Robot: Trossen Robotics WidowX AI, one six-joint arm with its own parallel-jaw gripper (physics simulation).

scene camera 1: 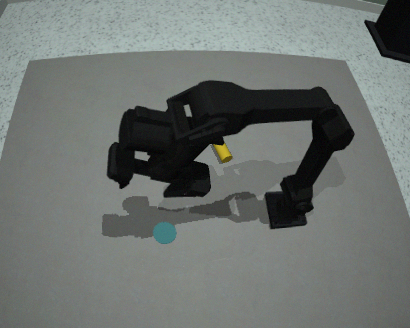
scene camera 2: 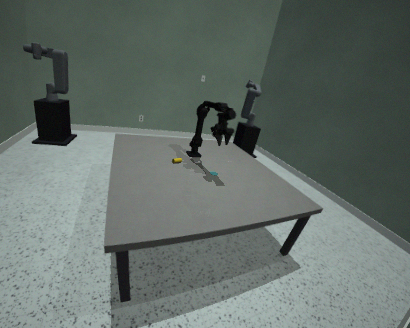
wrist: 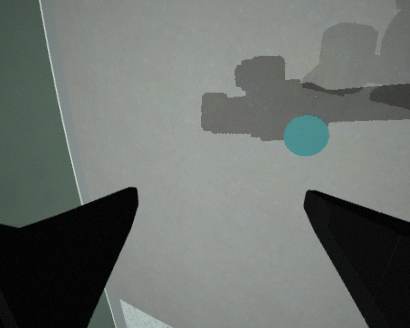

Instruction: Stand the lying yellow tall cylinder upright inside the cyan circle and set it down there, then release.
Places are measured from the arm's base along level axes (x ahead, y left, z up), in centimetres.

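Where they show: gripper, fingertip midpoint: (scene camera 1: pixel 142 191) (scene camera 2: pixel 222 145) (wrist: pixel 222 197); arm's base, origin of the base link: (scene camera 1: pixel 288 209) (scene camera 2: pixel 194 153).
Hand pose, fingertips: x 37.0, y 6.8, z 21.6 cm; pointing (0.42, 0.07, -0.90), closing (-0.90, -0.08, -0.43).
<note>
Each offset is from my fingertips to the top centre of the thing. "spot": to the spot under its first point. Level surfaces: height alone.
The yellow tall cylinder {dx -18.7, dy -24.3, dz -19.8 cm} (scene camera 1: pixel 223 153) (scene camera 2: pixel 177 160) lies on its side on the table; in scene camera 1 the arm hides its far end. It does not show in the wrist view. The flat cyan circle {spot: dx -4.3, dy +0.8, dz -23.0 cm} (scene camera 1: pixel 165 233) (scene camera 2: pixel 214 174) (wrist: pixel 306 135) lies on the table, with no object standing on it. My gripper (scene camera 1: pixel 144 191) (scene camera 2: pixel 223 144) (wrist: pixel 222 197) is open and empty, its fingers wide apart. It hangs high above the table, away from the cylinder. In the wrist view the circle appears beyond the right fingertip.
The grey table {dz -23.1 cm} (scene camera 1: pixel 90 285) (scene camera 2: pixel 150 210) bears the arm's base (scene camera 1: pixel 286 210) (scene camera 2: pixel 193 154), with the cylinder and circle on different sides of the arm's shadow. The arm's links arch over the table. Two other robots on black pedestals (scene camera 2: pixel 52 121) (scene camera 2: pixel 247 139) stand on the floor beyond the table.
</note>
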